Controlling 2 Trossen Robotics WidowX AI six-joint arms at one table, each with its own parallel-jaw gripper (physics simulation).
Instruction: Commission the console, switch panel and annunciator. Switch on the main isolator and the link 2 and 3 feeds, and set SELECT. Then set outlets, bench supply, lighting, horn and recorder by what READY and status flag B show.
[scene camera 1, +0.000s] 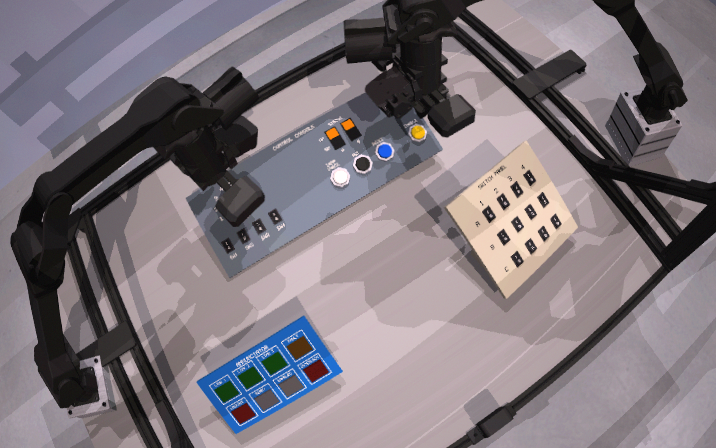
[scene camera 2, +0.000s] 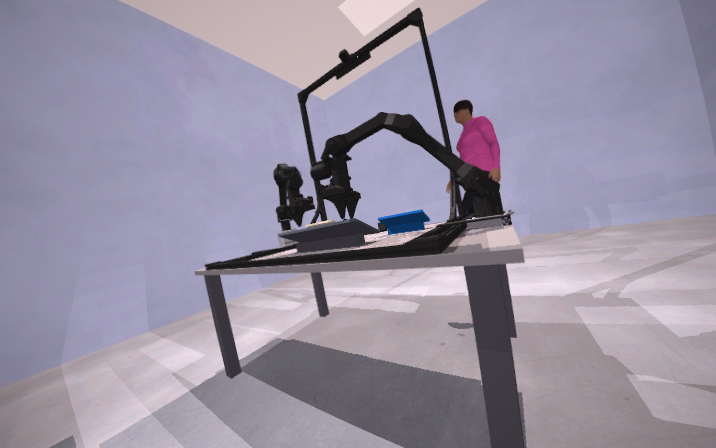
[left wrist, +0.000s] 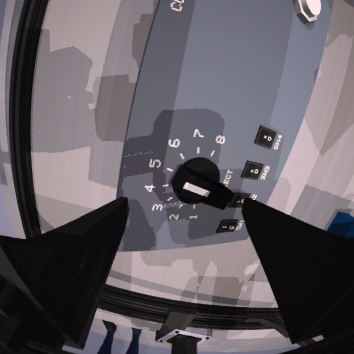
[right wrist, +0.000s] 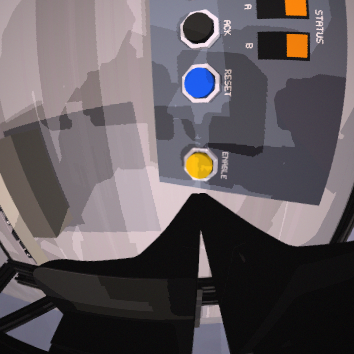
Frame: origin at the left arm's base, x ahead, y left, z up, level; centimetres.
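Where they show: left gripper, between the fingertips: (scene camera 1: 225, 196) (scene camera 2: 347, 218) (left wrist: 185, 204); right gripper, between the fingertips: (scene camera 1: 421, 116) (scene camera 2: 300, 226) (right wrist: 197, 199); left arm's base, origin of its link: (scene camera 1: 83, 386) (scene camera 2: 490, 215) (left wrist: 183, 339); right arm's base, origin of its link: (scene camera 1: 652, 108) (scene camera 2: 286, 230).
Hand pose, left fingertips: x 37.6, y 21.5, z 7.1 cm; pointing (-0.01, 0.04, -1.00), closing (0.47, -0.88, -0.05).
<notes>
Each offset is from my left fingertips to the top centre of the thing. "pt": to the spot under its first point.
The grey-blue control console @(pt dy -0.2, dx +11.0, dz -3.4 cm) (scene camera 1: 295, 184) (scene camera 2: 327, 230) has a black SELECT knob @(dy -0.7, dx +1.0, dz +0.2 cm) (left wrist: 200, 172), rockers SW1 to SW4 and a yellow ENABLE button @(dy +2.3, dx +32.7, dz -3.2 cm) (scene camera 1: 417, 132) (right wrist: 199, 165). Status flag A @(pt dy +5.7, dx +19.0, dz -1.7 cm) (scene camera 1: 331, 134) and flag B @(pt dy +6.4, dx +21.9, dz -1.7 cm) (scene camera 1: 347, 125) (right wrist: 297, 46) show orange in their upper halves in scene camera 1. The blue annunciator's @(dy -27.5, dx -2.0, dz -1.6 cm) (scene camera 1: 303, 322) (scene camera 2: 403, 219) lamps look dim, READY @(pt dy -31.7, dx -3.3, dz -5.0 cm) (scene camera 1: 265, 400) grey. The cream switch panel @(pt dy -26.9, dx +35.8, dz -5.4 cm) (scene camera 1: 505, 286) carries rocker rows A to C. My left gripper (left wrist: 185, 204) (scene camera 2: 345, 217) is open, its fingers astride the knob. My right gripper (right wrist: 197, 199) is shut and empty, close to ENABLE.
White LAMP CHECK @(dy -1.3, dx +18.1, dz -3.2 cm) (scene camera 1: 340, 176), black ACK @(dy -0.2, dx +22.2, dz -3.2 cm) (scene camera 1: 362, 163) (right wrist: 198, 27) and blue RESET @(dy +0.8, dx +26.3, dz -3.2 cm) (scene camera 1: 384, 151) (right wrist: 200, 83) buttons line the console. Black frame rails edge the table. A person in pink (scene camera 2: 477, 142) stands behind the table in scene camera 2.
</notes>
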